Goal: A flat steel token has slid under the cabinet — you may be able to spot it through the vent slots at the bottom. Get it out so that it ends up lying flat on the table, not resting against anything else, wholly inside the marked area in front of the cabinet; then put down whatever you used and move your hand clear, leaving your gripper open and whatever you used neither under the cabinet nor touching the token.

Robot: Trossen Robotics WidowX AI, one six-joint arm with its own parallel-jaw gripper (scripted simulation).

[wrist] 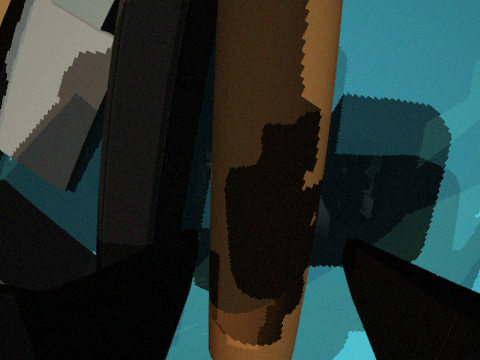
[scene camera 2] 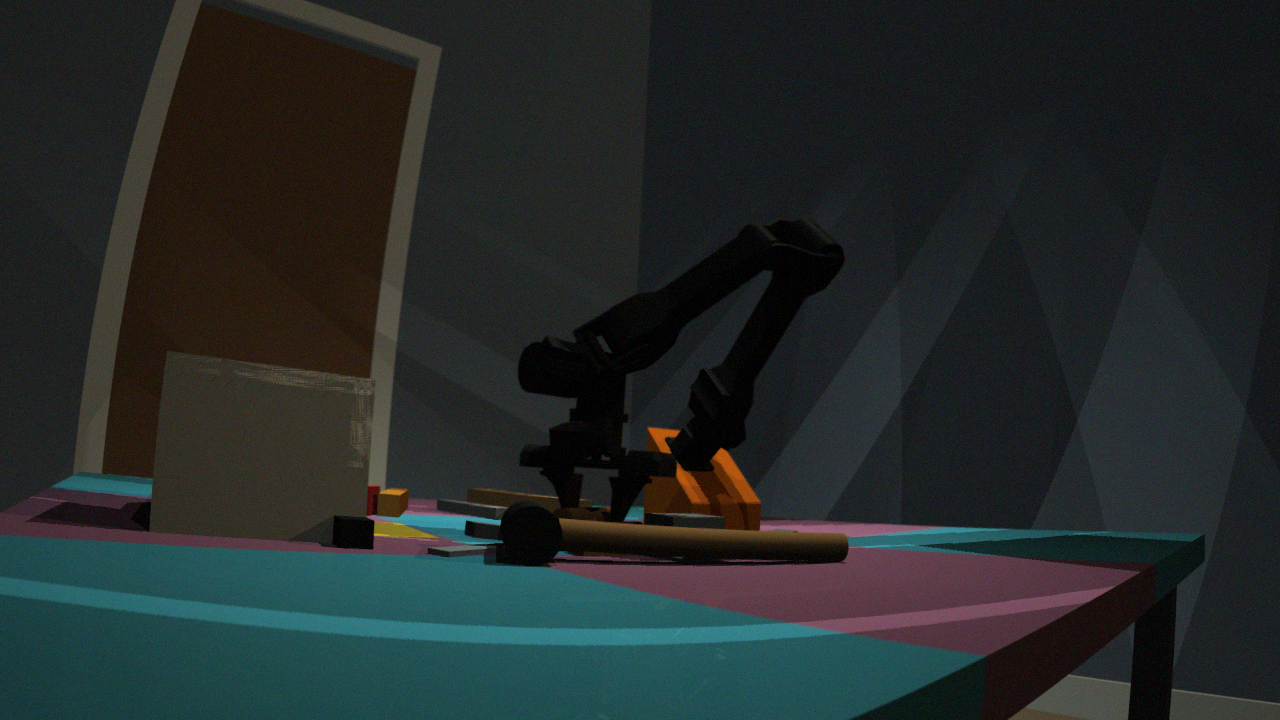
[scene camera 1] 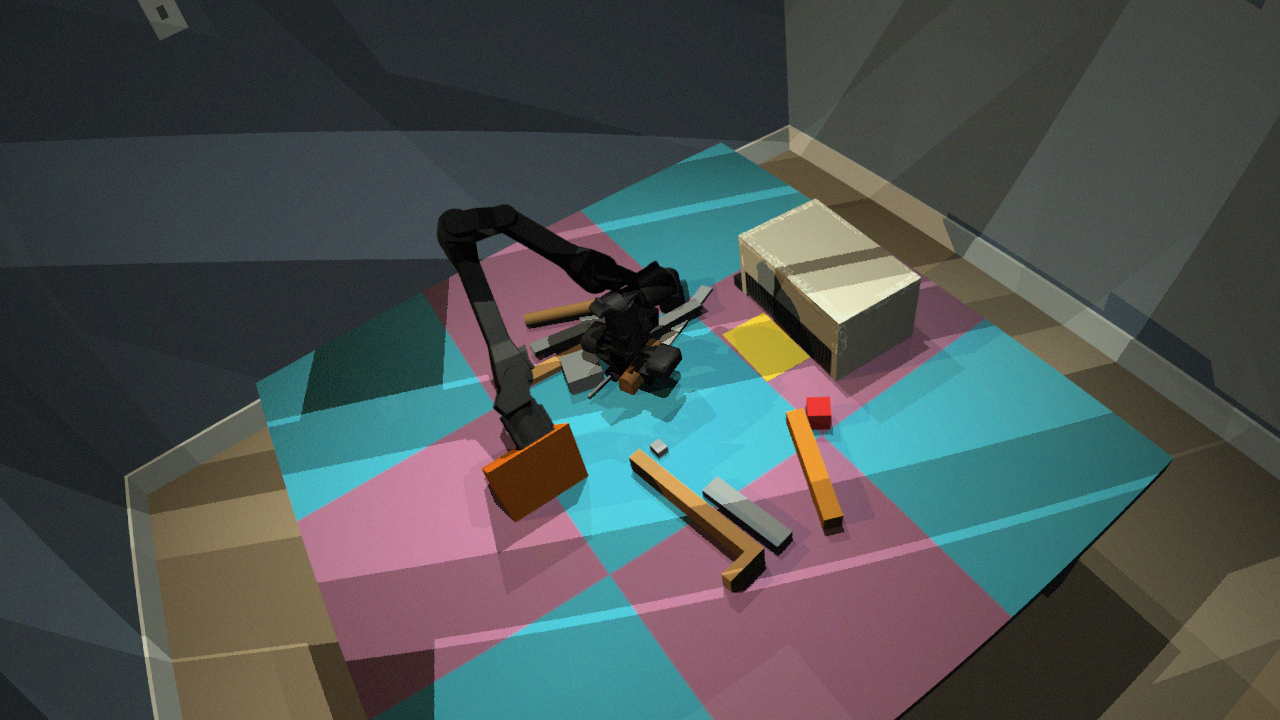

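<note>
Screwdriver (wrist: 159, 65) visible. Red cube (scene camera 1: 818, 413); the cube is out of frame in the wrist view. Orange bar (scene camera 1: 827, 507), (scene camera 2: 393, 502); it is out of frame in the wrist view. L-shaped wooden piece (scene camera 1: 751, 554), (scene camera 2: 502, 498). Grey bar (scene camera 1: 752, 517), (scene camera 2: 452, 506). My gripper (scene camera 2: 591, 533) visible.
</note>
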